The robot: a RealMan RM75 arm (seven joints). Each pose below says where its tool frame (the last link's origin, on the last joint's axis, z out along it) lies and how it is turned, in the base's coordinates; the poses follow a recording.
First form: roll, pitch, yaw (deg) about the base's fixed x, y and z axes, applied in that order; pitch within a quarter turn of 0, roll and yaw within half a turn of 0; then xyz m.
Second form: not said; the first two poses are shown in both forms.
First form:
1: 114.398 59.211 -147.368 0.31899 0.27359 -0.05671
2: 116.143 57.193 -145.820 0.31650 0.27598 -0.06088
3: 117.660 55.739 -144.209 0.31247 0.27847 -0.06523
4: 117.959 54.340 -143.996 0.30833 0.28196 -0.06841
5: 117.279 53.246 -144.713 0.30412 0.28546 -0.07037
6: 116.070 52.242 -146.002 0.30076 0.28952 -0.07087
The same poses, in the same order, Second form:
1: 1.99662 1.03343 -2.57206 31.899 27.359 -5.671
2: 2.02708 0.99821 -2.54504 31.650 27.598 -6.088
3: 2.05355 0.97283 -2.51692 31.247 27.847 -6.523
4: 2.05877 0.94841 -2.51320 30.833 28.196 -6.841
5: 2.04690 0.92932 -2.52572 30.412 28.546 -7.037
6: 2.02580 0.91179 -2.54822 30.076 28.952 -7.087
